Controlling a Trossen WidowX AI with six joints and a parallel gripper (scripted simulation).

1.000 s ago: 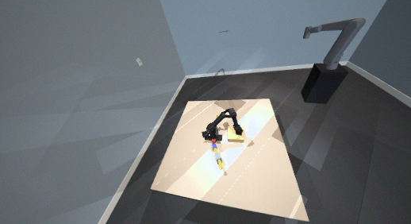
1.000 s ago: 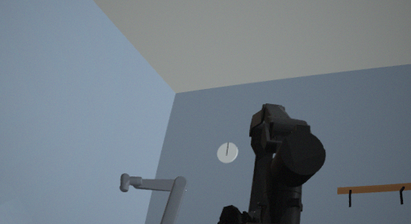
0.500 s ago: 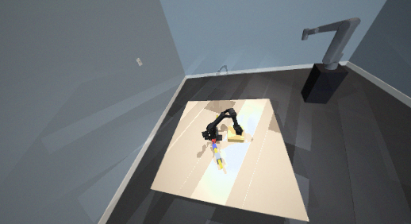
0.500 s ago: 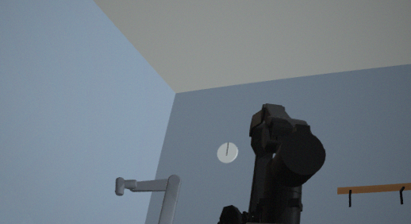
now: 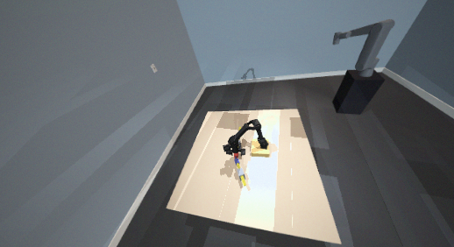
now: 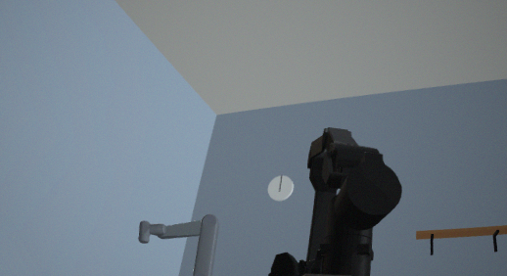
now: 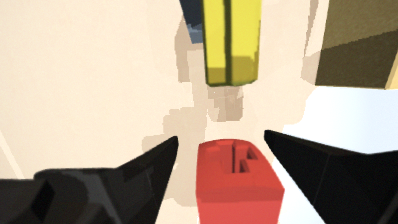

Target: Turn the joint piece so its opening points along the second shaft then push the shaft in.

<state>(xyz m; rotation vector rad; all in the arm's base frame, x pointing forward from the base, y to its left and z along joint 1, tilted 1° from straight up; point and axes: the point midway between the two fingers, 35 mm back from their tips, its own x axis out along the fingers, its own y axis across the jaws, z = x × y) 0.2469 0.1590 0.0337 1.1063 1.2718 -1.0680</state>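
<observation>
Right now the red joint piece is 20 mm to the left of my gripper tip and 40 mm above it.
</observation>
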